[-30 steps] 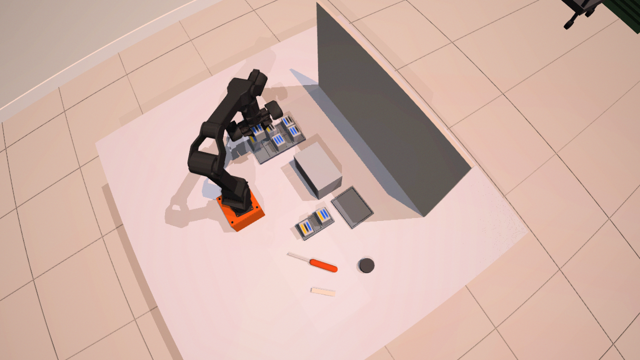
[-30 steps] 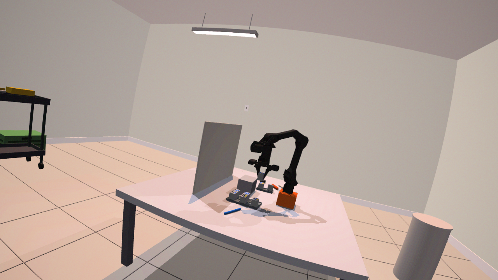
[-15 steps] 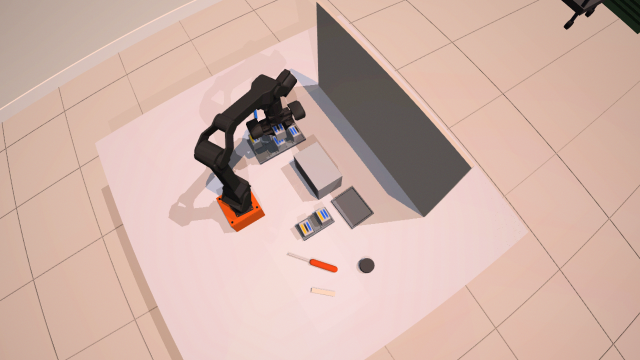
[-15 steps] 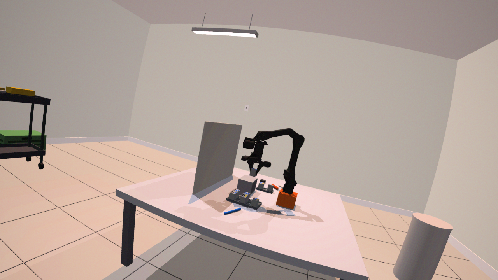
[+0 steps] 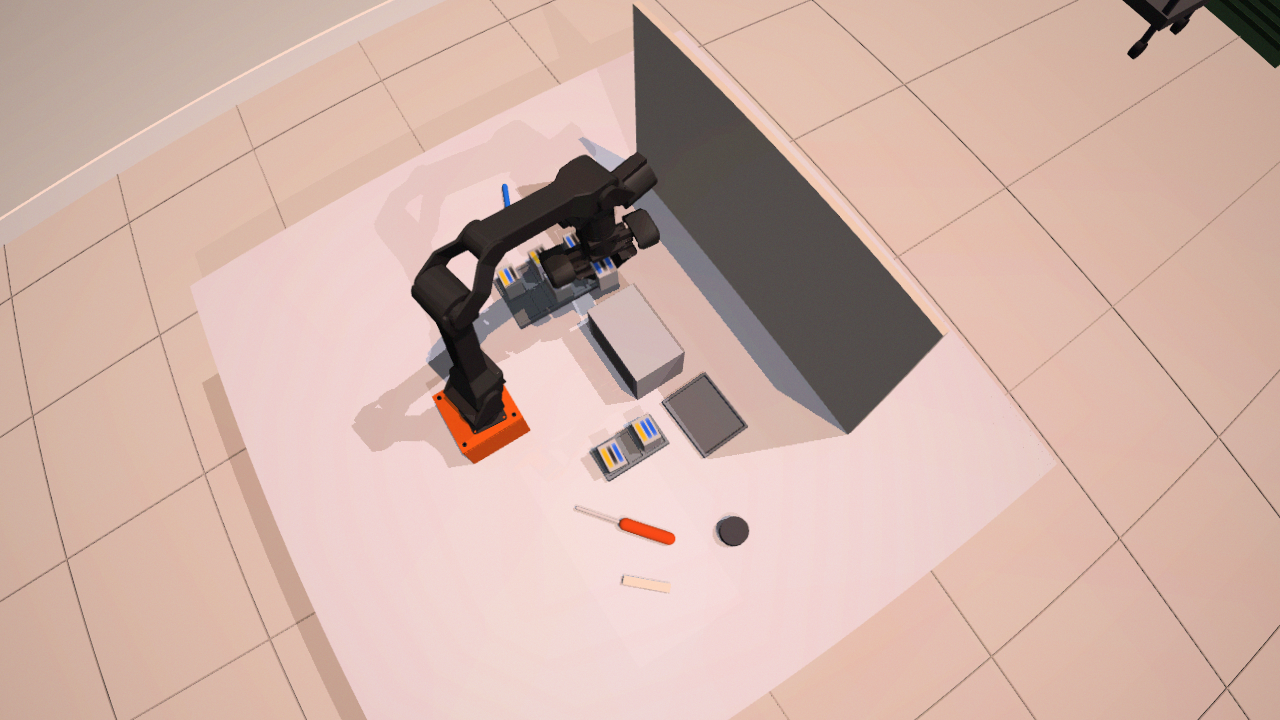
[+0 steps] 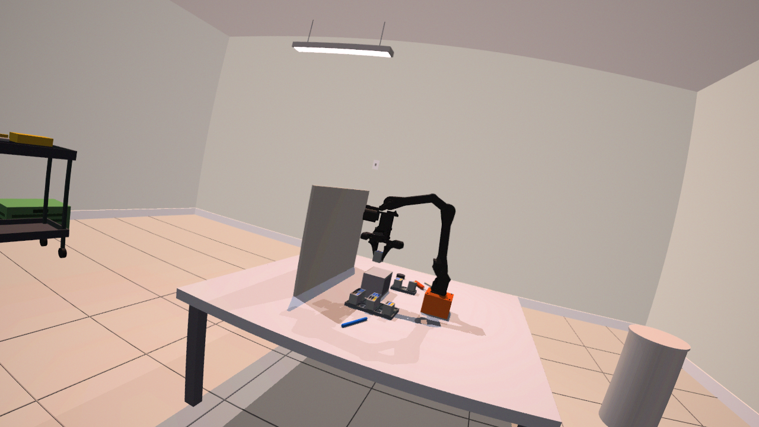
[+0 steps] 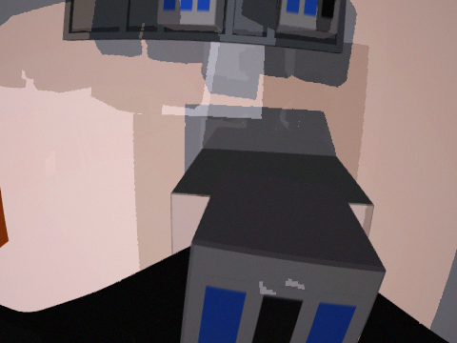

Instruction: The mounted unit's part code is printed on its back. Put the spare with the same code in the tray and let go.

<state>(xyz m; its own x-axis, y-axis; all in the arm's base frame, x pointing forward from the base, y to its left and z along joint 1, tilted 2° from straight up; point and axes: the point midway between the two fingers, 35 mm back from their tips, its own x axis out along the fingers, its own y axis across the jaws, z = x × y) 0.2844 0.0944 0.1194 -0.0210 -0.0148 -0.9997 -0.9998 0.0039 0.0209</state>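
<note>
Now: gripper tip 250 mm to the left of the dark flat tray, 180 mm above it and 70 mm short of it. Round my gripper tip: grey mounted unit: 130 mm below, 80 mm to the right, 10 mm ahead; then grey spare block: 20 mm above; then tall dark panel: 250 mm ahead, 60 mm to the right, 50 mm above.
</note>
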